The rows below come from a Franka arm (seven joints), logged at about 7 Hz.
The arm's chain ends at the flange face. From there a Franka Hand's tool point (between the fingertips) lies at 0.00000 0.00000 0.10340 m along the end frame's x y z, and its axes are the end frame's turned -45 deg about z.
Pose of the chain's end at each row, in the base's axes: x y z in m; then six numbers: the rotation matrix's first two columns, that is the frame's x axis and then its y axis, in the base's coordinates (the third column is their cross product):
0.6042 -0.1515 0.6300 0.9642 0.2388 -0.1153 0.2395 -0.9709 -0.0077
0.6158 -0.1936 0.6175 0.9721 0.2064 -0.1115 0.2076 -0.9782 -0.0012
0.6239 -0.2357 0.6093 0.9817 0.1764 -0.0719 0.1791 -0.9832 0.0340
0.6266 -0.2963 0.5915 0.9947 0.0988 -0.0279 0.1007 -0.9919 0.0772
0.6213 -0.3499 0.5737 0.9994 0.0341 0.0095 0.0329 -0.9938 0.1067
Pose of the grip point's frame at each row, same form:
0.5924 -0.1536 0.5273 0.5124 0.8554 -0.0761 0.8511 -0.5177 -0.0870
0.6045 -0.1959 0.5147 0.5406 0.8376 -0.0780 0.8342 -0.5457 -0.0797
0.6172 -0.2405 0.5062 0.5675 0.8200 -0.0749 0.8208 -0.5705 -0.0268
0.6245 -0.3045 0.4885 0.6322 0.7712 -0.0743 0.7746 -0.6315 0.0349
0.6227 -0.3609 0.4709 0.6834 0.7268 -0.0687 0.7299 -0.6786 0.0822

